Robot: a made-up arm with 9 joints. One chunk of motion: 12 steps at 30 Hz.
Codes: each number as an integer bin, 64 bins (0 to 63) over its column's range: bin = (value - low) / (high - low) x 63, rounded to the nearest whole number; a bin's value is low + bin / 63 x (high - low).
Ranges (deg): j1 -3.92..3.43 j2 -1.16..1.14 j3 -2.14..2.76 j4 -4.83..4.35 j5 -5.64..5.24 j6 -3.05..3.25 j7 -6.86..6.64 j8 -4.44..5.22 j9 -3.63..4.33
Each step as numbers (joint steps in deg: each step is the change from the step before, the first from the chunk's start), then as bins.
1 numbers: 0.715 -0.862 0.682 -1.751 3.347 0.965 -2.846 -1.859 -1.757
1 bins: 40 8 36 21 52 40 19 17 15
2 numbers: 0.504 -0.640 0.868 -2.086 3.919 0.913 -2.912 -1.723 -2.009
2 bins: 38 14 39 19 55 40 18 18 13
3 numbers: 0.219 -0.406 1.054 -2.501 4.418 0.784 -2.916 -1.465 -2.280
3 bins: 35 21 41 16 58 38 18 19 11
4 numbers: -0.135 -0.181 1.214 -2.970 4.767 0.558 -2.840 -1.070 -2.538
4 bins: 32 27 43 13 60 36 19 22 9
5 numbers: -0.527 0.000 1.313 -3.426 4.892 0.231 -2.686 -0.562 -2.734
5 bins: 29 32 44 10 61 33 19 25 7
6 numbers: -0.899 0.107 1.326 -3.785 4.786 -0.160 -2.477 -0.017 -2.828
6 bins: 26 35 45 7 60 29 20 29 6
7 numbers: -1.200 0.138 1.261 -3.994 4.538 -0.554 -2.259 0.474 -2.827
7 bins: 23 36 44 6 59 25 21 32 6
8 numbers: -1.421 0.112 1.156 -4.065 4.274 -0.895 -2.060 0.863 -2.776
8 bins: 21 35 42 5 57 22 22 35 7
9 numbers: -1.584 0.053 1.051 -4.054 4.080 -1.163 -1.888 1.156 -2.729
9 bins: 20 33 41 5 56 19 23 36 7
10 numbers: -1.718 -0.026 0.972 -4.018 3.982 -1.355 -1.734 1.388 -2.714
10 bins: 19 31 40 6 56 17 24 38 7
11 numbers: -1.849 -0.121 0.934 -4.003 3.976 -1.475 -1.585 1.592 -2.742
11 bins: 18 28 40 6 56 16 25 39 7
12 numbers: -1.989 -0.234 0.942 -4.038 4.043 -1.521 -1.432 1.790 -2.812
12 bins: 17 25 40 5 56 15 25 41 6
